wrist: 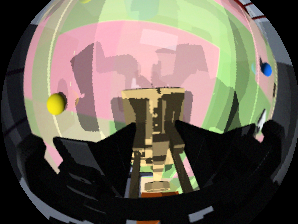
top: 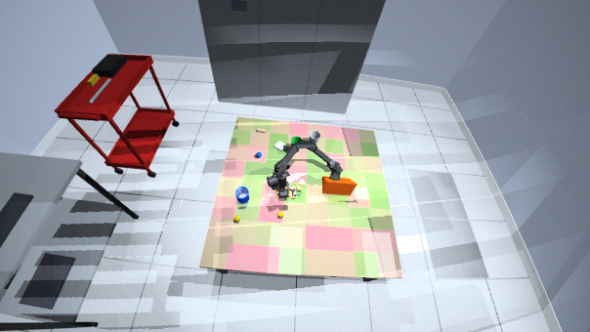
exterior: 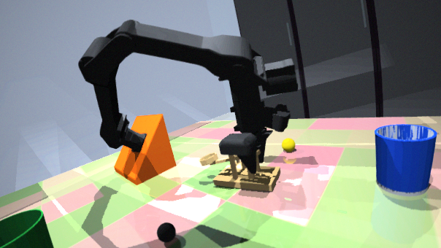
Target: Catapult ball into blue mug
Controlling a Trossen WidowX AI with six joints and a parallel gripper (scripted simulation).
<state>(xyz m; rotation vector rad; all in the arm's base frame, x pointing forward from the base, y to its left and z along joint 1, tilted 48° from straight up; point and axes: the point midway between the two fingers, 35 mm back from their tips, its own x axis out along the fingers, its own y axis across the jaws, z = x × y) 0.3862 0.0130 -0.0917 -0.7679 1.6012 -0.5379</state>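
The black ball lies 220 mm to the right of my gripper tip, 50 mm behind it and 20 mm below it. Round my gripper tip: wooden catapult 70 mm behind, 20 mm above; then blue mug 270 mm ahead, 60 mm to the left; then blue ball 320 mm to the right, 190 mm ahead, 10 mm below.
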